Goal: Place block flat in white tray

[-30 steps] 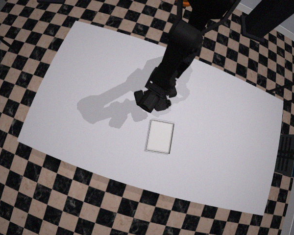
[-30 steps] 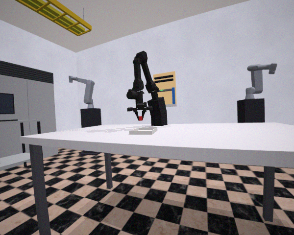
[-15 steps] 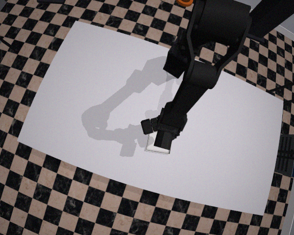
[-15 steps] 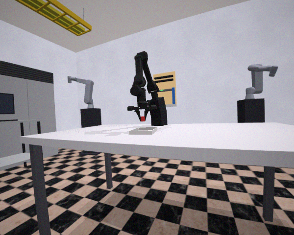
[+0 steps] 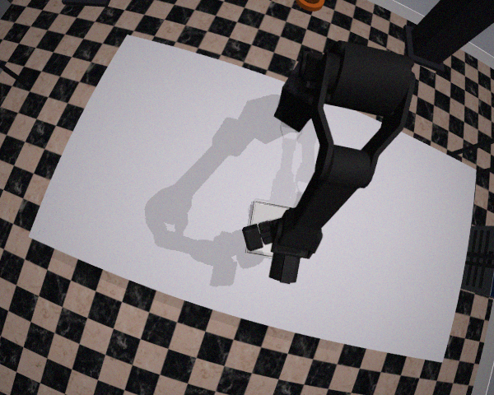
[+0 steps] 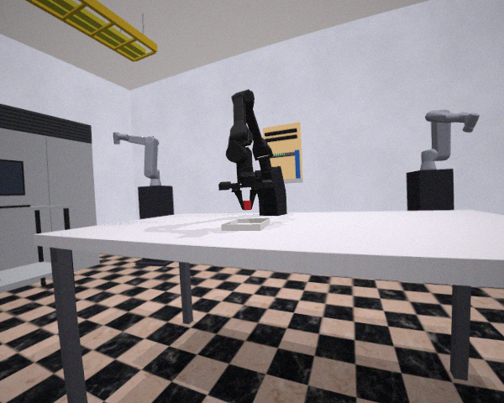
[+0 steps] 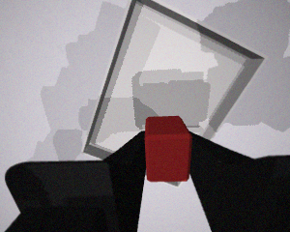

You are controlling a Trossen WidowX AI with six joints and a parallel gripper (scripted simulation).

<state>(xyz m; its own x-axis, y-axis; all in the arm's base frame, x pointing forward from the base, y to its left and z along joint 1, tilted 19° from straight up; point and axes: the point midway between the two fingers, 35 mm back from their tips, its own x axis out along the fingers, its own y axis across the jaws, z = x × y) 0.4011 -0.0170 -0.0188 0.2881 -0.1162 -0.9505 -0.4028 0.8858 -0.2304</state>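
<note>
The white tray lies 9 cm below my hand and 1 cm ahead of it. Also, from my hand: red block 2 cm below.
</note>
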